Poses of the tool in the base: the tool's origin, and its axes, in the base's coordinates. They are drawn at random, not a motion.
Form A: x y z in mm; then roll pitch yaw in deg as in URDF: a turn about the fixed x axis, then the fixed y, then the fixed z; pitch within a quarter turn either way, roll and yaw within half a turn.
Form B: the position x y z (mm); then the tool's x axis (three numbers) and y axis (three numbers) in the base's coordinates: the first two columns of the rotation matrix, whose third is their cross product. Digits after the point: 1 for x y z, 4 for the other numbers.
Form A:
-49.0 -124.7 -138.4 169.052 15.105 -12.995
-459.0 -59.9 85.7 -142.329 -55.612 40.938
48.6 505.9 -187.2 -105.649 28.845 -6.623
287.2 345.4 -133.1 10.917 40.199 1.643
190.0 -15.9 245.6 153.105 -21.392 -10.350
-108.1 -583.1 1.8 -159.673 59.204 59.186
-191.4 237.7 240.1 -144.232 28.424 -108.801
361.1 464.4 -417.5 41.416 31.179 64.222
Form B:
-49.0 -124.7 -138.4 0.9407 -0.2171 -0.2606 -0.1726 -0.9678 0.1834
-459.0 -59.9 85.7 0.4267 0.3701 0.8252 0.8996 -0.2675 -0.3452
48.6 505.9 -187.2 0.8701 -0.1010 -0.4824 -0.4926 -0.2144 -0.8435
287.2 345.4 -133.1 0.7635 0.0219 -0.6454 0.0940 0.9850 0.1447
190.0 -15.9 245.6 0.9160 -0.1673 0.3647 -0.3225 -0.8477 0.4212
-108.1 -583.1 1.8 0.2623 0.4397 -0.8590 0.6525 -0.7366 -0.1779
-191.4 237.7 240.1 -0.2834 -0.8325 -0.4760 -0.6784 0.5249 -0.5140
361.1 464.4 -417.5 0.3721 0.7704 -0.5177 -0.5264 0.6345 0.5660

